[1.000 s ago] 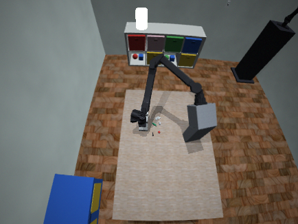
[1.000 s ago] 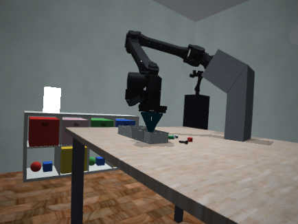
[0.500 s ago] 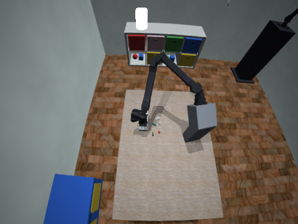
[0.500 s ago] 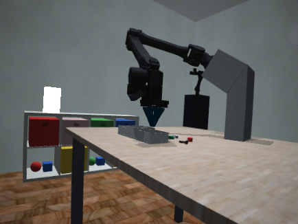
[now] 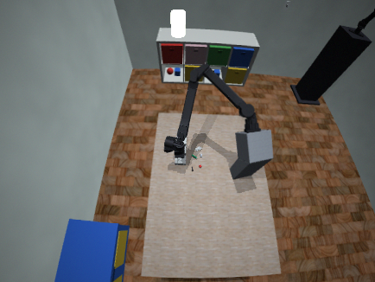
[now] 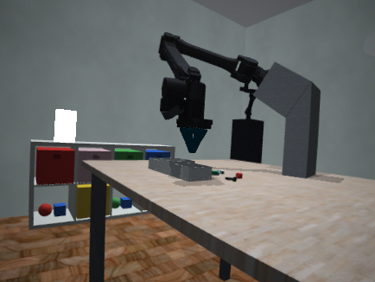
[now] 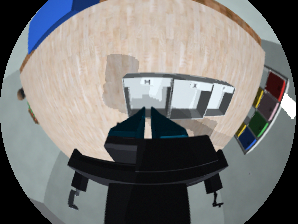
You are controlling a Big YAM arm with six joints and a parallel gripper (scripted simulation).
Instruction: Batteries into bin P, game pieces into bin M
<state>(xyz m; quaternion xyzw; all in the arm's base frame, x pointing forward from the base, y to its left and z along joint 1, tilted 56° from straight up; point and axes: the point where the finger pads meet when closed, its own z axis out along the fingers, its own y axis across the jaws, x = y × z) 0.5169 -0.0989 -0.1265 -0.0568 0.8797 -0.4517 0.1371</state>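
The green piece is 110 mm behind my hand, 80 mm below it and 30 mm to the right of it. From my hand the other things lie so: white piece 150 mm behind, 100 mm to the right, 80 mm below; then black object 100 mm behind, 80 mm to the left, 80 mm below; then red game piece 160 mm behind, 80 mm below, 50 mm to the left.
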